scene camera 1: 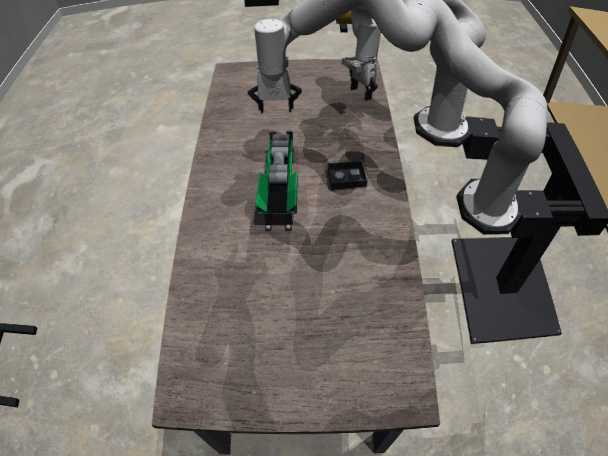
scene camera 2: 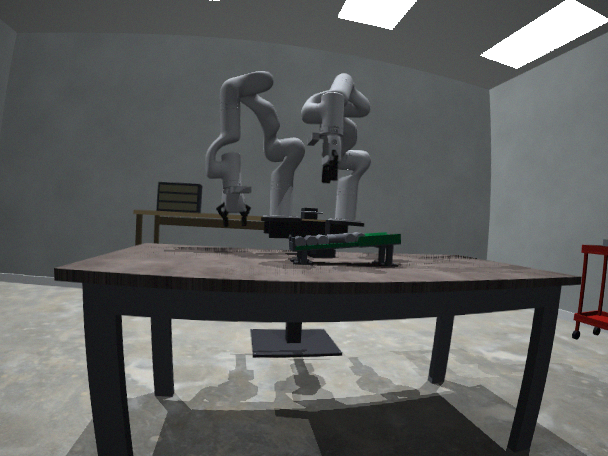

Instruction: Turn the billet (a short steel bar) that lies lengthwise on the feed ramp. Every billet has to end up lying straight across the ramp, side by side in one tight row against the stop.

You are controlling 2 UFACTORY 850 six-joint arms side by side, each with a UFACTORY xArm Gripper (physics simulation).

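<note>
The green-walled feed ramp stands on the table. One grey billet lies lengthwise in its channel. Between it and the stop at the ramp's low end, several billets lie across the ramp. Another billet lies across on the uphill side of the lengthwise one. My left gripper is open and hangs above the ramp, apart from the billets; scene camera 2 sees its fingers edge-on. My right gripper is open and hangs away from the ramp.
A black tray with two small grey shapes inside stands on the table, right of the ramp in scene camera 1. The arm bases stand beyond the table's edge. A red cart stands at the right of scene camera 2.
</note>
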